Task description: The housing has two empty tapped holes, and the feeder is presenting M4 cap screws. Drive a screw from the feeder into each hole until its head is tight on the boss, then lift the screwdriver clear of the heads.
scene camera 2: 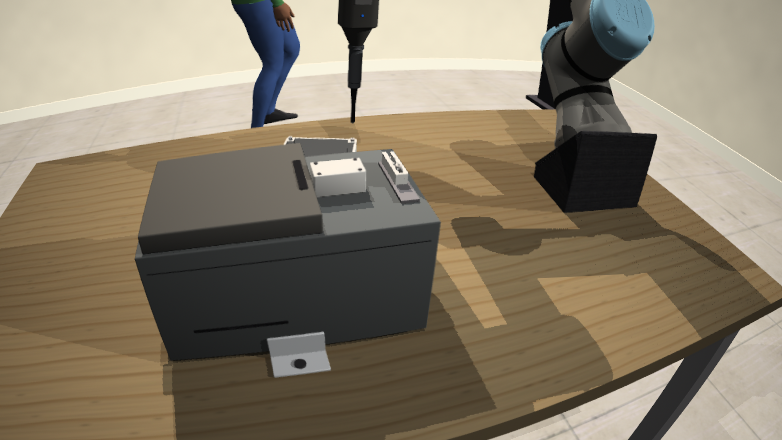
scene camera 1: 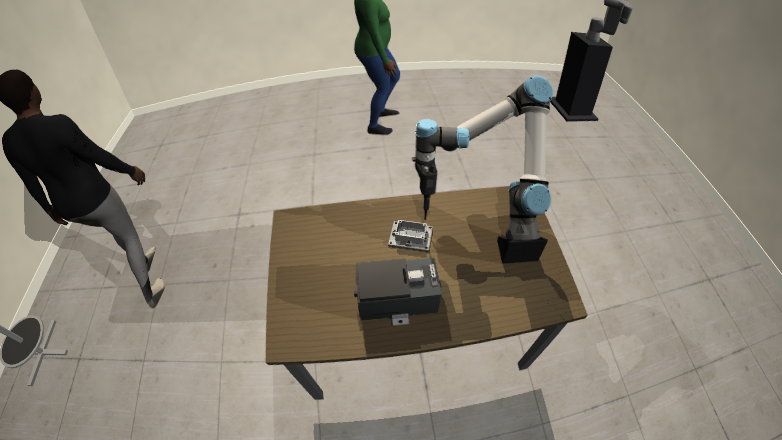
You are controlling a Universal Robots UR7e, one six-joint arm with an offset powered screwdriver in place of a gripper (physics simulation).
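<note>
My gripper, a black powered screwdriver (scene camera 1: 425,218) (scene camera 2: 352,120), hangs upright with its thin bit pointing down. Its tip is above the housing's right rear corner, with a gap to it. I see no screw on the bit, but the tip is too small to be sure. The grey housing (scene camera 1: 410,236) (scene camera 2: 323,146) lies on the table behind the feeder; in scene camera 2 it is mostly hidden. Its tapped holes are too small to judge. The dark feeder (scene camera 1: 398,305) (scene camera 2: 289,290) has a white block (scene camera 1: 415,275) (scene camera 2: 339,180) and a pale screw rail (scene camera 1: 433,271) (scene camera 2: 394,166) on top.
The arm's black base block (scene camera 1: 522,250) (scene camera 2: 607,175) stands right on the wooden table (scene camera 1: 311,235) (scene camera 2: 71,207). A metal bracket (scene camera 1: 400,319) (scene camera 2: 298,352) is at the feeder's front. A person in green (scene camera 1: 373,27) stands behind the table; a person in black (scene camera 1: 65,164) is at left.
</note>
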